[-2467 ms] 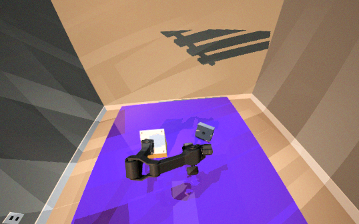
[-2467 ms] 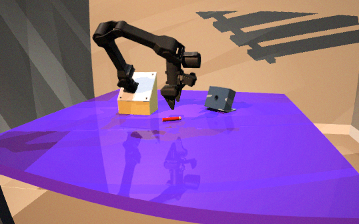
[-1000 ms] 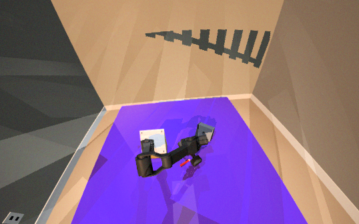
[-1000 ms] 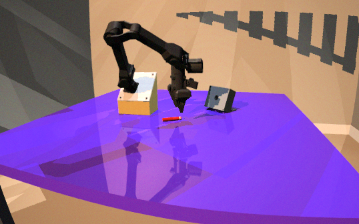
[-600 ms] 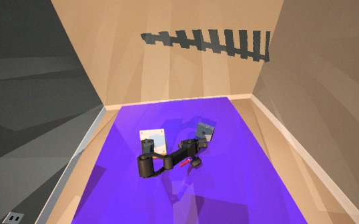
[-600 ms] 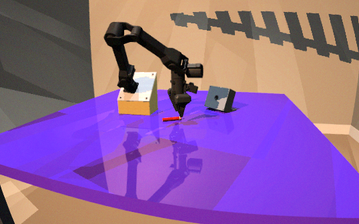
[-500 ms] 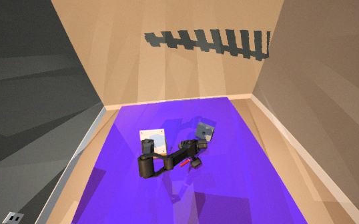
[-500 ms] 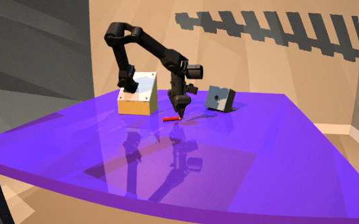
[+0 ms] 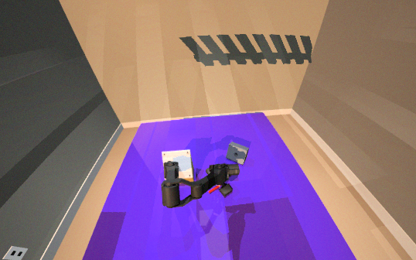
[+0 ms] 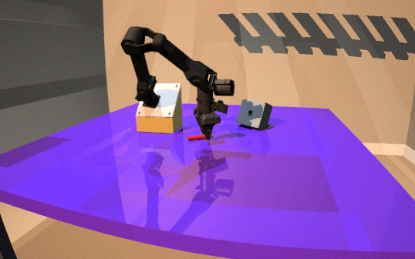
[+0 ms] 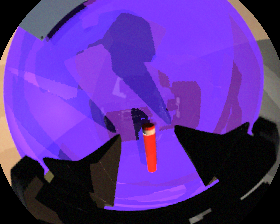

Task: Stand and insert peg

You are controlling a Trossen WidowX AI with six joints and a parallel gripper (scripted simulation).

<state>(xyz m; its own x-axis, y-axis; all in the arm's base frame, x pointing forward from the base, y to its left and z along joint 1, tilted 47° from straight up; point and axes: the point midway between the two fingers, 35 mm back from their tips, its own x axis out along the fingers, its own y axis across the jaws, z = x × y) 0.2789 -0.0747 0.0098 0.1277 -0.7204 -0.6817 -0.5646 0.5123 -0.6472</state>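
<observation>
The red peg lies 1 cm behind my gripper tip and 1 cm to the right of it. Round my gripper tip: grey sloped panel: 13 cm ahead, 22 cm to the left, 5 cm above.
</observation>
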